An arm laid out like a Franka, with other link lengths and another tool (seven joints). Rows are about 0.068 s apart.
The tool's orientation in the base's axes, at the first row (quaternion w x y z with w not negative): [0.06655, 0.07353, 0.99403, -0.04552]
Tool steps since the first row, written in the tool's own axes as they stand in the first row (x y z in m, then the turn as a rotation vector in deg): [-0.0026, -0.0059, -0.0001, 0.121, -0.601, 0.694]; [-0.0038, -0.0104, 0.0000, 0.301, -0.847, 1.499]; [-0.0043, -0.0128, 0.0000, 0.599, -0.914, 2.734]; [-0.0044, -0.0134, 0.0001, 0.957, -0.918, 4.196]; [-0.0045, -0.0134, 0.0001, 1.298, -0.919, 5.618]
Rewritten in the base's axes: [0.0016, -0.0062, 0.0009, -0.123, -0.645, -0.653]; [0.0021, -0.0108, 0.0014, -0.236, -0.942, -1.453]; [0.0023, -0.0132, 0.0016, -0.383, -1.091, -2.708]; [0.0023, -0.0138, 0.0016, -0.551, -1.191, -4.200]; [0.0024, -0.0138, 0.0016, -0.707, -1.287, -5.651]
